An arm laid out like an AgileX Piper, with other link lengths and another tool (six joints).
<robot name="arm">
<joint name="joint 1" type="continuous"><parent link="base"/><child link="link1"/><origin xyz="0 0 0.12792"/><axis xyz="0 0 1"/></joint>
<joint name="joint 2" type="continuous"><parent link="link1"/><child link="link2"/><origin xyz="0 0 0"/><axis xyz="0 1 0"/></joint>
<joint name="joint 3" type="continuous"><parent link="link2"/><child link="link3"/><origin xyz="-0.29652 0 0.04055"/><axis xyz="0 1 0"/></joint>
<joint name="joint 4" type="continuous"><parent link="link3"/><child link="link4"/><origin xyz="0.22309 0 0.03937"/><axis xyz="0.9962 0 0.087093"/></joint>
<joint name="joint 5" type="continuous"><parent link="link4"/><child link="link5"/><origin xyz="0 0 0"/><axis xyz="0 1 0"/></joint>
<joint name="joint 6" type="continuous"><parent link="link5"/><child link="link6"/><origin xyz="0.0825 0 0.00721"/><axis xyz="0.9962 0 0.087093"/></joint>
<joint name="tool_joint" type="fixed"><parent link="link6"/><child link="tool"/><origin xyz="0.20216 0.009 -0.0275" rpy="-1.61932 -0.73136 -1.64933"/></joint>
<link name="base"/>
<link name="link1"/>
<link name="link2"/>
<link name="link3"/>
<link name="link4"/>
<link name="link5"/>
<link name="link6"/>
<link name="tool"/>
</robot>
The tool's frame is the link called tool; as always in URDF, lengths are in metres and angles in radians. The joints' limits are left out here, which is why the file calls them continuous.
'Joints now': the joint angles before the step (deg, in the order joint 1, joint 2, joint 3, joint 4, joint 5, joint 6). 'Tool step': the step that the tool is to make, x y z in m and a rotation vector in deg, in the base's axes. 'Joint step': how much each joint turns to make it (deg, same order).
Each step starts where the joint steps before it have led.
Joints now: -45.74, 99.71, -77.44, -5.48, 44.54, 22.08
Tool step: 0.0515, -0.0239, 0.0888, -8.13, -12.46, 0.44
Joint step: 0.93, -3.16, -9.65, 3.15, -1.74, 0.01
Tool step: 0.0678, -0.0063, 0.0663, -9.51, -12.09, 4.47
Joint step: 4.19, 0.05, -3.74, 1.22, -11.65, -0.02
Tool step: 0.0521, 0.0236, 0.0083, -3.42, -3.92, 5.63
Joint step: 5.46, 2.53, -0.36, -0.28, -7.37, -0.01
